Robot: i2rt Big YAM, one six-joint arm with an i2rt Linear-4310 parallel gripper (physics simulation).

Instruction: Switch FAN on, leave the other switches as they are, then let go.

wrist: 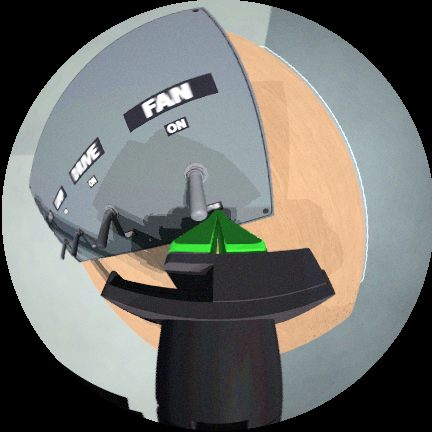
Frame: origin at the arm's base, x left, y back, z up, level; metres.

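Seen in the pictures: gripper, fingertip midpoint: (217,214).
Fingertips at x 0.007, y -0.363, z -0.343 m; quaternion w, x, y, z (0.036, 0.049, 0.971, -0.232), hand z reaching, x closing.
Note:
Offsets run from my fingertips to a thing's middle. "*": to the spot under its first point. Level surfaces: height alone.
The FAN switch @(* dx +0.008, dy -0.021, dz +0.044 m) (197,195) is a grey metal toggle on the grey panel (150,45). Its lever points down, toward the OFF label @(* dx +0.001, dy -0.009, dz -0.002 m) (215,206) and away from the ON label @(* dx +0.023, dy -0.081, dz +0.037 m) (176,126), below the FAN label @(dx +0.028, dy -0.104, dz +0.049 m) (171,102). My gripper (217,214) is shut and empty. Its green fingertips are just below and right of the lever's tip and partly hide the panel near the OFF label. Whether they touch the lever I cannot tell.
The DRIVE switch @(* dx +0.123, dy +0.001, dz +0.035 m) (106,227) is left of the FAN switch, its lever pointing down. Further left are more toggles (76,242) (64,249), also pointing down. The panel stands over a wooden table top @(dz -0.079 m) (315,165), whose edge curves at the right.

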